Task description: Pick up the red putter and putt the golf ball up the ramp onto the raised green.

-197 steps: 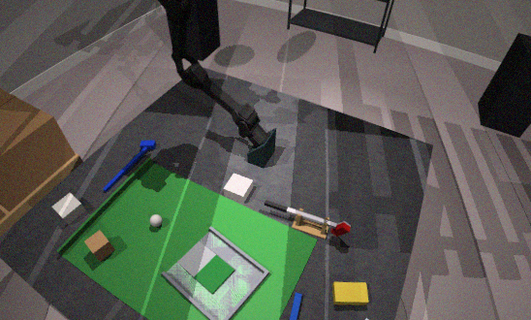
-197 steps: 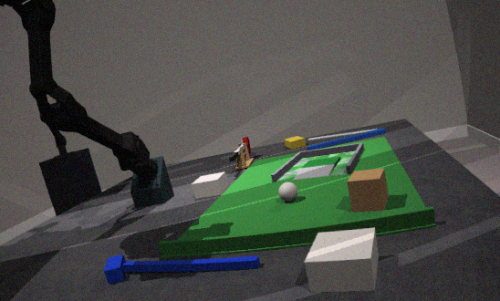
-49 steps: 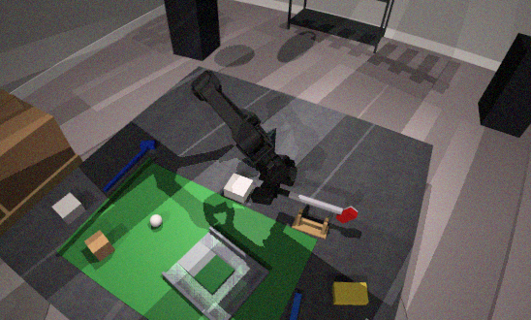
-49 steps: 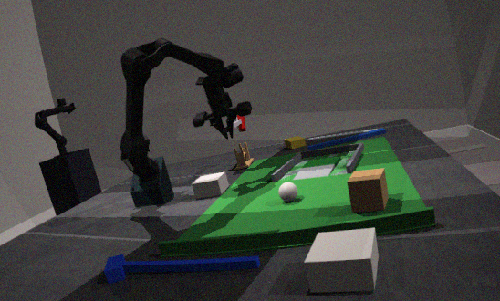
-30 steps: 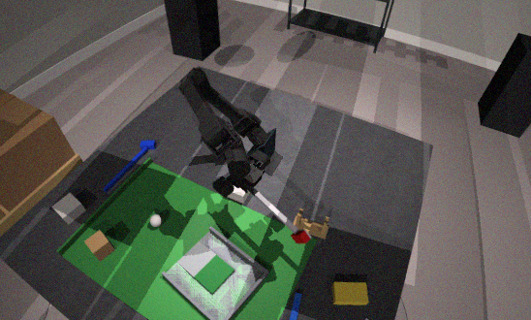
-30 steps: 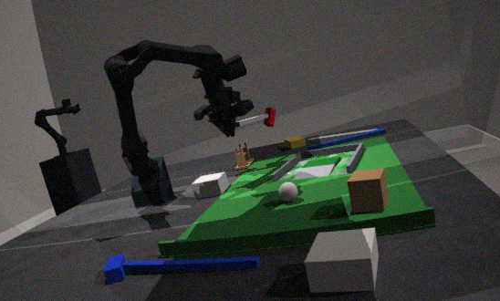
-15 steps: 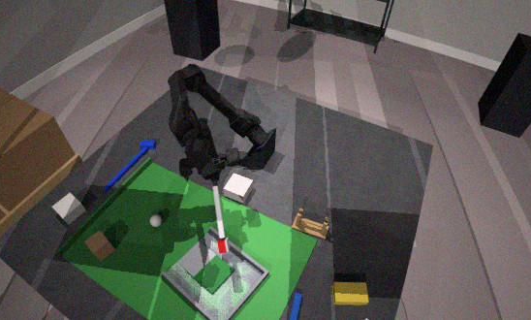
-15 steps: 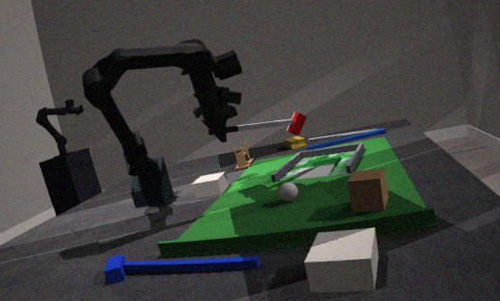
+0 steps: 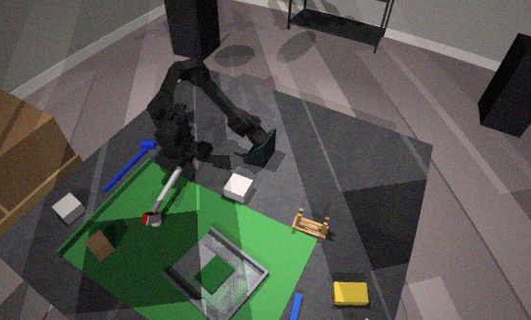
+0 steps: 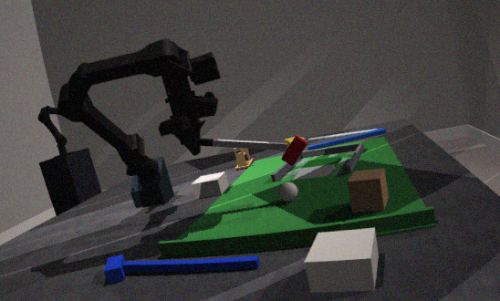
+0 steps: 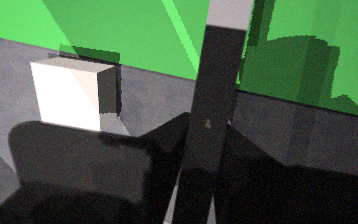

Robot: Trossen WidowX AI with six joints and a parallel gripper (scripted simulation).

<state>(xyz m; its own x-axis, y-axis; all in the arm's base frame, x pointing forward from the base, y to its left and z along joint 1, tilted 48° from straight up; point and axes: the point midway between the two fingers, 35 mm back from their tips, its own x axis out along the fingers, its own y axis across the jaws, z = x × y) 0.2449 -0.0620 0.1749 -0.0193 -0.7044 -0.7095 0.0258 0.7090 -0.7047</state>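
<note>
The red putter is 120 mm ahead of my gripper tip. Round my gripper tip: turf 230 mm ahead, 140 mm below, 110 mm to the left; then white golf ball 200 mm ahead, 120 mm below, 30 mm to the right; then blue putter 300 mm to the right, 130 mm below, 20 mm ahead.
</note>
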